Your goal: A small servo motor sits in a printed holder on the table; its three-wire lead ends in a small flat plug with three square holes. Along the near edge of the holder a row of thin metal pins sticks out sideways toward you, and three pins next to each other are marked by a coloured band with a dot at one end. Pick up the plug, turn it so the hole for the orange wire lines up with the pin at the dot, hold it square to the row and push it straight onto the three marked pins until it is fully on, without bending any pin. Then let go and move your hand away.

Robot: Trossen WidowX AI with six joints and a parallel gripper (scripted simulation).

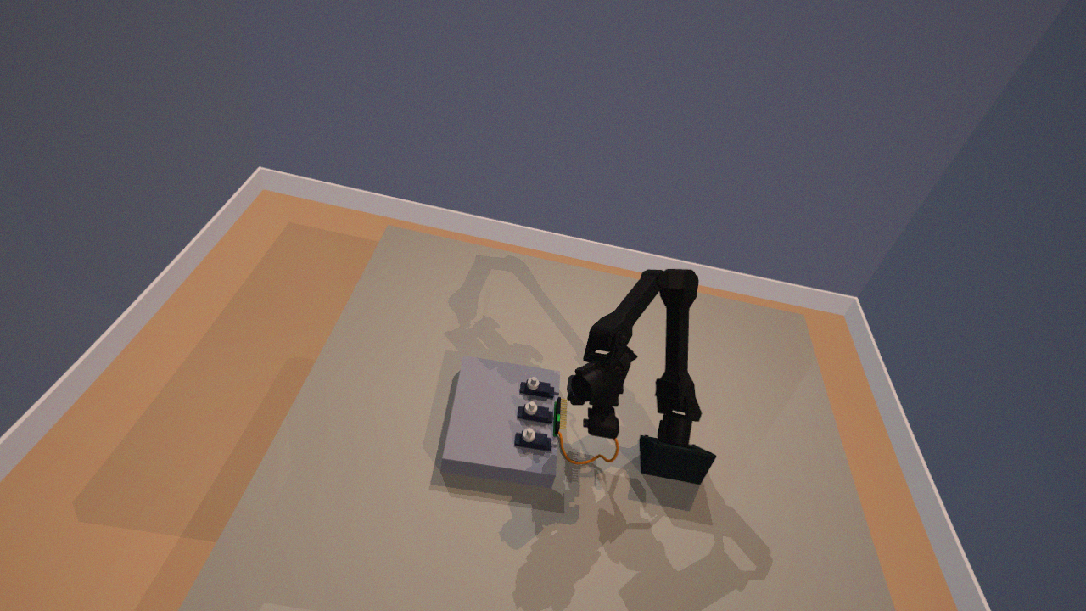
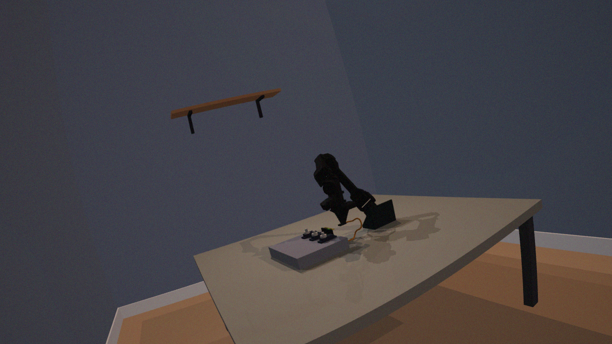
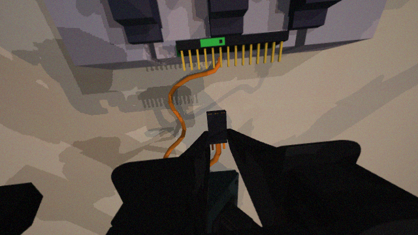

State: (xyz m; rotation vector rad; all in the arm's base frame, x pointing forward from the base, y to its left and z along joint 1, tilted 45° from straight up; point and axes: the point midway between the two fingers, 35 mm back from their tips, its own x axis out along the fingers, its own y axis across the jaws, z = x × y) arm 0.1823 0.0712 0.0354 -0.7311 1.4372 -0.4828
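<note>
The green band lies 80 mm ahead of my gripper tip and 10 mm to the left of it. Also, from my gripper tip: grey printed holder 240 mm ahead, 20 mm to the left, 50 mm below.
</note>
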